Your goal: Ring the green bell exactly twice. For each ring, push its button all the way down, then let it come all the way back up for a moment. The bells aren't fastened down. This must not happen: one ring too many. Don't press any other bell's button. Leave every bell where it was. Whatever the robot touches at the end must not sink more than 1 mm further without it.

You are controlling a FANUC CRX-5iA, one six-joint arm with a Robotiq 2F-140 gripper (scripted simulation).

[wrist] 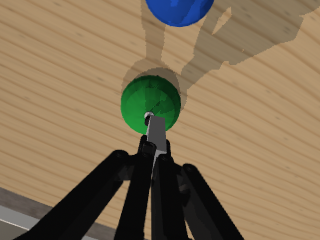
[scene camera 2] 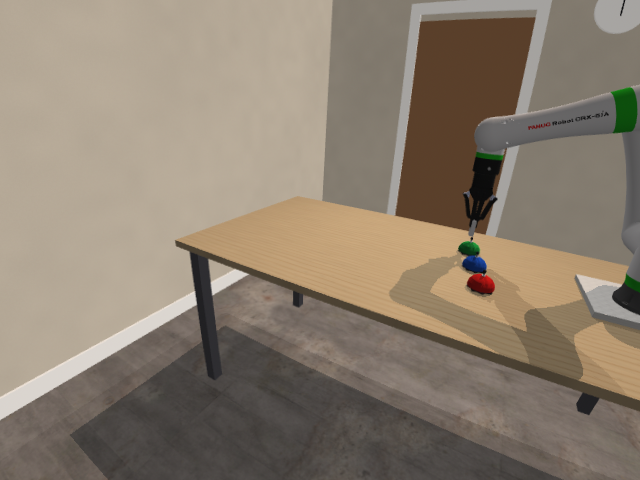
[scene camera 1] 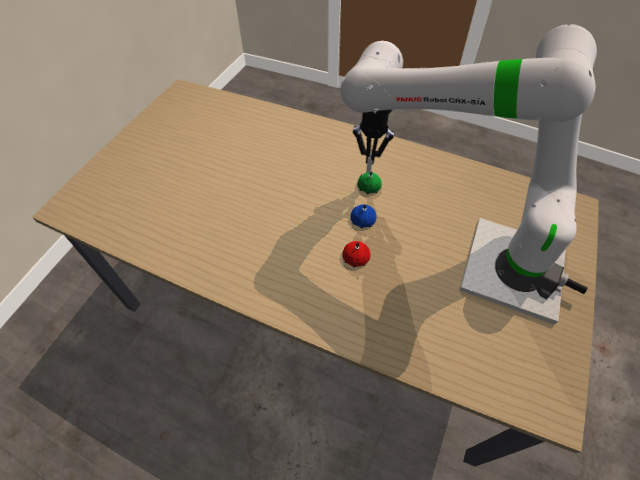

Labels:
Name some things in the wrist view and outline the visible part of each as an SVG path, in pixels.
The gripper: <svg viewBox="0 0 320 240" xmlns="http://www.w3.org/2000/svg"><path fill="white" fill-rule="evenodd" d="M244 238L196 166L189 163L184 163L180 166L174 162L174 159L171 157L170 142L166 139L165 118L151 115L146 135L141 136L137 154L129 155L124 150L114 150L37 224L13 240L81 240L124 181L130 181L114 240L144 240L144 226L150 187L151 240L193 240L188 237L185 220L194 240L244 240Z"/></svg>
A green bell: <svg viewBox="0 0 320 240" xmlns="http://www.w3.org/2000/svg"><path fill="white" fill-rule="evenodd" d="M158 75L147 75L134 79L127 85L121 97L121 113L126 124L131 129L146 135L151 115L165 118L165 128L167 131L176 123L180 114L181 100L177 89L168 80Z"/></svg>

